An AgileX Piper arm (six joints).
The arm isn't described. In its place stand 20 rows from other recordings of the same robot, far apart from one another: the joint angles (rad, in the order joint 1, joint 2, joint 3, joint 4, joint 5, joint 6), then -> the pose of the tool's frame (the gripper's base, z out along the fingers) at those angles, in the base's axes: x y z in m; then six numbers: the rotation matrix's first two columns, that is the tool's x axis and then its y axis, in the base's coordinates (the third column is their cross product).
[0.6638, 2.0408, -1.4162, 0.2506, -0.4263, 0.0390] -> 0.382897 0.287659 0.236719 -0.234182 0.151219 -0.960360 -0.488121 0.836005 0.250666
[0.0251, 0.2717, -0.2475, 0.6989, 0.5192, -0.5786] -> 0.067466 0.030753 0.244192 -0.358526 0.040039 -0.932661 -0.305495 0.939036 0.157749
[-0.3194, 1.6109, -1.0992, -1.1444, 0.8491, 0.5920] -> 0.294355 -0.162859 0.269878 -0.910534 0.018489 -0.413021 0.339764 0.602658 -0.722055
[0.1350, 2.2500, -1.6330, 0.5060, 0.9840, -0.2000] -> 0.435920 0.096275 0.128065 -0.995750 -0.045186 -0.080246 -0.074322 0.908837 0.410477
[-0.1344, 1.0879, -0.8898, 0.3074, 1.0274, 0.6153] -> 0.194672 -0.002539 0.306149 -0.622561 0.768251 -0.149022 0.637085 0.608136 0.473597
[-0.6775, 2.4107, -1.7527, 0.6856, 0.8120, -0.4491] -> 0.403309 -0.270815 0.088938 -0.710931 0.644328 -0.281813 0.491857 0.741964 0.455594
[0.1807, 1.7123, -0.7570, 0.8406, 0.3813, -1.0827] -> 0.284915 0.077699 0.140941 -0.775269 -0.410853 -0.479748 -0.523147 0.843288 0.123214
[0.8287, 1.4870, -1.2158, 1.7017, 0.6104, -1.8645] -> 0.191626 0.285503 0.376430 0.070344 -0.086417 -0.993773 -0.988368 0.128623 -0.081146
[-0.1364, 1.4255, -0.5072, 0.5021, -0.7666, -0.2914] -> 0.261022 -0.066491 0.226497 -0.089124 0.093181 -0.991652 0.465406 0.884136 0.041250
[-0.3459, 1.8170, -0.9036, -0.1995, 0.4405, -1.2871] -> 0.298617 -0.115792 0.131678 -0.452197 -0.890597 0.048523 -0.853515 0.416295 -0.313385
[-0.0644, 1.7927, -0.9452, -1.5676, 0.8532, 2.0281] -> 0.334768 -0.090289 0.191712 -0.356988 0.316837 -0.878734 0.831636 0.536184 -0.144527
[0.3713, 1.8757, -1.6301, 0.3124, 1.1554, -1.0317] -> 0.360157 0.167691 0.278909 -0.226765 -0.896320 -0.381036 -0.963639 0.263257 -0.045775
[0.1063, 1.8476, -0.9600, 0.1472, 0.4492, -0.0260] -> 0.331263 0.041175 0.133414 -0.950239 0.005569 -0.311472 -0.025004 0.995251 0.094078
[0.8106, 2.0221, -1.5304, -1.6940, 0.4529, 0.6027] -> 0.355414 0.316446 0.254107 0.227019 -0.929205 -0.291618 -0.374795 0.193016 -0.906793
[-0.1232, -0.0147, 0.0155, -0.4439, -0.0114, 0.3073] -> 0.055186 -0.006385 0.209788 0.078852 -0.146953 -0.985996 0.129997 0.982145 -0.135983
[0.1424, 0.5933, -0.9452, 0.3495, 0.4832, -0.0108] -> 0.091877 0.027798 0.437709 -0.106195 0.280831 -0.953864 -0.278605 0.912460 0.299659
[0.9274, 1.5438, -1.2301, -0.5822, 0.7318, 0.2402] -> 0.227620 0.247826 0.306759 -0.319432 -0.757105 -0.569872 -0.686038 0.599619 -0.412079
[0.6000, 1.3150, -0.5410, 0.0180, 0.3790, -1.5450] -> 0.179397 0.123466 0.184356 0.536075 -0.843758 -0.026390 -0.745751 -0.458695 -0.483171
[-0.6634, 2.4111, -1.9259, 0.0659, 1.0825, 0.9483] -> 0.384649 -0.293913 0.115279 0.069289 0.997593 -0.002713 0.991793 -0.068592 0.107895
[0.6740, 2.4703, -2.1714, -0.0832, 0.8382, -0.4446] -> 0.425626 0.332788 0.158520 -0.306791 -0.857842 -0.412293 -0.850205 0.441718 -0.286420
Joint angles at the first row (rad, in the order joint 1, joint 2, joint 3, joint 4, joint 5, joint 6):
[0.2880 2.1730 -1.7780 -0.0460 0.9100 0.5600]
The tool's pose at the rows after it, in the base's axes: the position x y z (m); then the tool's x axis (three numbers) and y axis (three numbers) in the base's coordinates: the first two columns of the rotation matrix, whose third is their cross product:
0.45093 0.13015 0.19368 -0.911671 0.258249 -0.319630 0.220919 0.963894 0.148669
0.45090 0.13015 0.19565 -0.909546 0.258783 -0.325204 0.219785 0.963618 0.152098
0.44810 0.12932 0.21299 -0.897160 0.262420 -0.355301 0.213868 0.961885 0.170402
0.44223 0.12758 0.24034 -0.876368 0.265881 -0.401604 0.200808 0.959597 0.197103
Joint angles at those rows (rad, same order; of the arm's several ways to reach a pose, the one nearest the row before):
[0.2880 2.1730 -1.7780 -0.0460 0.9050 0.5600]
[0.2880 2.1690 -1.7780 -0.0460 0.9020 0.5600]
[0.2880 2.1320 -1.7780 -0.0460 0.9010 0.5600]
[0.2880 2.0730 -1.7780 -0.0460 0.9010 0.5570]

